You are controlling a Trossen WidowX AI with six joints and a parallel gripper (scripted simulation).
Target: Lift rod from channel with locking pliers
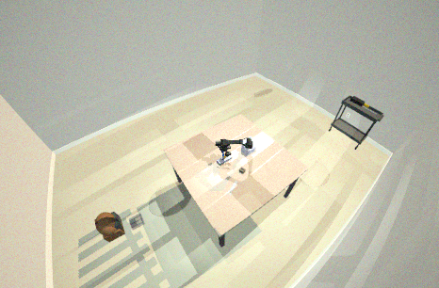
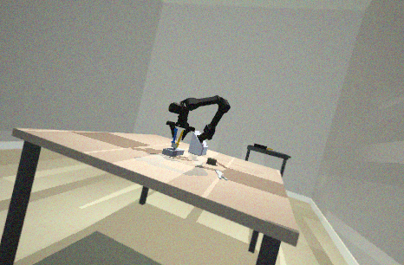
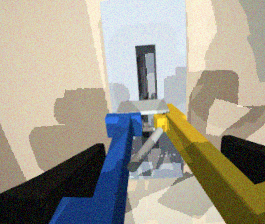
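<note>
Right now the channel block is 1 cm behind my gripper tip, 1 cm to the right of it and 9 cm below it. From my gripper tip the other things lie so: grey link bar 1 cm to the right; rod 1 cm to the right, 9 cm below; yellow handle 2 cm to the left, 1 cm above.
</note>
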